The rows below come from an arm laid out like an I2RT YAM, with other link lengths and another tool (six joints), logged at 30 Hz.
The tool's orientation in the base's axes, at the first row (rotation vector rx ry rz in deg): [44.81, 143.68, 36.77]
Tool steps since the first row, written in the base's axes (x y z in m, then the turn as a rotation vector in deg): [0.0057, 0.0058, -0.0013, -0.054, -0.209, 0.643]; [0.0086, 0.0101, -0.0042, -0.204, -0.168, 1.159]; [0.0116, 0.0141, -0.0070, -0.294, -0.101, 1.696]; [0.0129, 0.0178, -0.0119, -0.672, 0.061, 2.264]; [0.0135, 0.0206, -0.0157, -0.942, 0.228, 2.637]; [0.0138, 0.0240, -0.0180, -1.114, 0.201, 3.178]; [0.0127, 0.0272, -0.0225, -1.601, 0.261, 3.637]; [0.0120, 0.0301, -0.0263, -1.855, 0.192, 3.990]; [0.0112, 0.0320, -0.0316, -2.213, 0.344, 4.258]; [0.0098, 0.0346, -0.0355, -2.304, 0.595, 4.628]
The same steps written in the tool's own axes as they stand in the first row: [-0.0004, 0.0059, 0.0057, -0.256, 0.173, -0.604]; [0.0009, 0.0087, 0.0109, -0.254, 0.421, -1.082]; [0.0018, 0.0113, 0.0159, -0.287, 0.724, -1.538]; [0.0044, 0.0119, 0.0215, -0.055, 0.996, -2.142]; [0.0066, 0.0121, 0.0257, 0.151, 1.210, -2.531]; [0.0091, 0.0135, 0.0287, 0.121, 1.412, -3.061]; [0.0131, 0.0130, 0.0327, 0.401, 1.505, -3.665]; [0.0163, 0.0127, 0.0362, 0.456, 1.542, -4.100]; [0.0195, 0.0109, 0.0406, 0.746, 1.651, -4.457]; [0.0232, 0.0102, 0.0438, 0.871, 1.999, -4.725]
